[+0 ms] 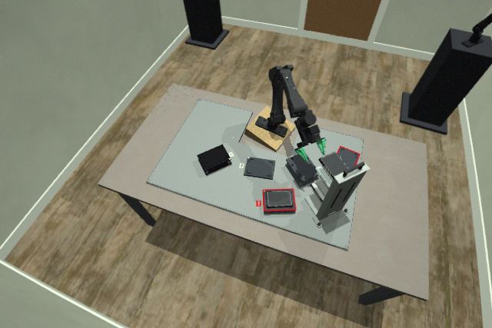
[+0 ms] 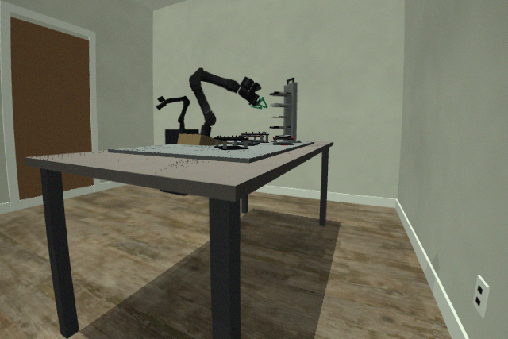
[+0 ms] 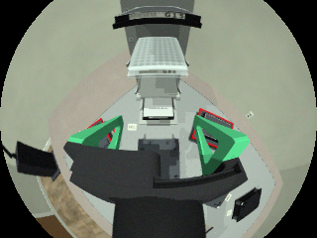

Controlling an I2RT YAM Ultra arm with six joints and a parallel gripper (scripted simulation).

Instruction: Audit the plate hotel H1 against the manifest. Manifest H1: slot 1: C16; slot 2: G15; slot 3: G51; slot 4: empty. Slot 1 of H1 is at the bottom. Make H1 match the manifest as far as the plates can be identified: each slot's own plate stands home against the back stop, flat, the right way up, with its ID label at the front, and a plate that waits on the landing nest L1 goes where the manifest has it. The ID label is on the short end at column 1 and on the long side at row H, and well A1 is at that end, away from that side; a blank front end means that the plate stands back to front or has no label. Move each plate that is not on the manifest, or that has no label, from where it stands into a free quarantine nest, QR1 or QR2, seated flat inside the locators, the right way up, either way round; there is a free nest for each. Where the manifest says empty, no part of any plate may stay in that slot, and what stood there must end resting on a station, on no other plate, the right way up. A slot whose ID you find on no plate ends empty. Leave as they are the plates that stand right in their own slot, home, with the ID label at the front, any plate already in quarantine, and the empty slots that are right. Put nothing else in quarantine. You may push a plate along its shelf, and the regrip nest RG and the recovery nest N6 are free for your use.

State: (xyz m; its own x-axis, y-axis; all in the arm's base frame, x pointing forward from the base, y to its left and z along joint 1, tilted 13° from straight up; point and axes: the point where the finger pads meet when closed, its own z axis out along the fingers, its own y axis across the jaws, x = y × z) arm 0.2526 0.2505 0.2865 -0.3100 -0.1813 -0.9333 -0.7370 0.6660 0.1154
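The pale plate labelled G51 lies 9 cm to the left of my hand, 8 cm ahead of it and 2 cm above it.
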